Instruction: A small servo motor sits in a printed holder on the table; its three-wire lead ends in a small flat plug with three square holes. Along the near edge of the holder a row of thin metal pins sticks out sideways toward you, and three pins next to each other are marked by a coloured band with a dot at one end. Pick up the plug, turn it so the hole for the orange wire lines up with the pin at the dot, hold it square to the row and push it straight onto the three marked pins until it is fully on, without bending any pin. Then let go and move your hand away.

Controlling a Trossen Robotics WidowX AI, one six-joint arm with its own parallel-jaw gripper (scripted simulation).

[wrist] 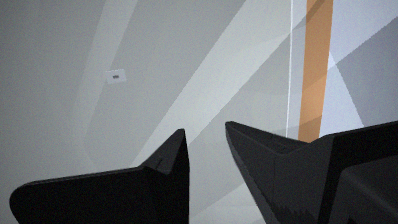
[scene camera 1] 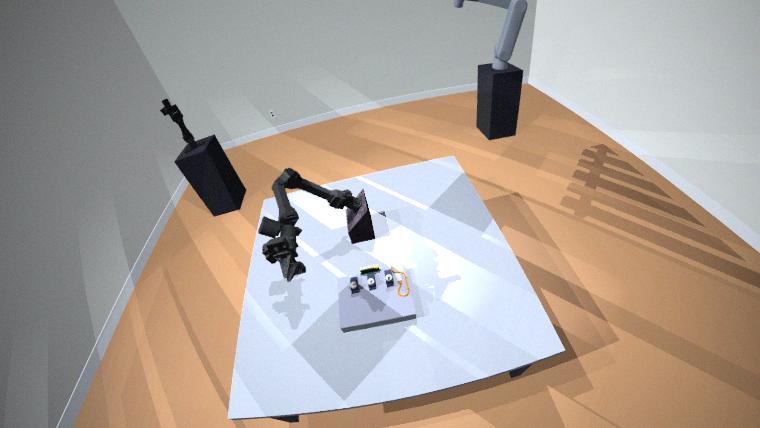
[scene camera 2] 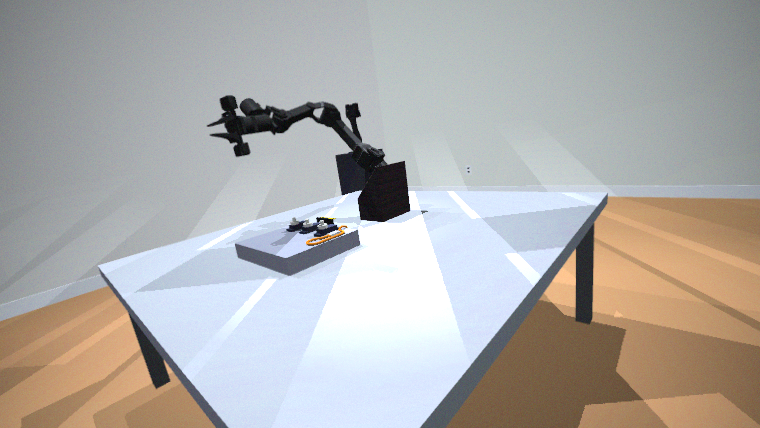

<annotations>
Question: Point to a grey printed holder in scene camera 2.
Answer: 285, 252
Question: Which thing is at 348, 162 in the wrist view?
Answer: The gripper.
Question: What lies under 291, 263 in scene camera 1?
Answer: The gripper.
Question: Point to a grey printed holder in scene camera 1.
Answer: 382, 306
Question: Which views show the gripper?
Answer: The wrist view, scene camera 1 and scene camera 2: all of them.
</annotations>
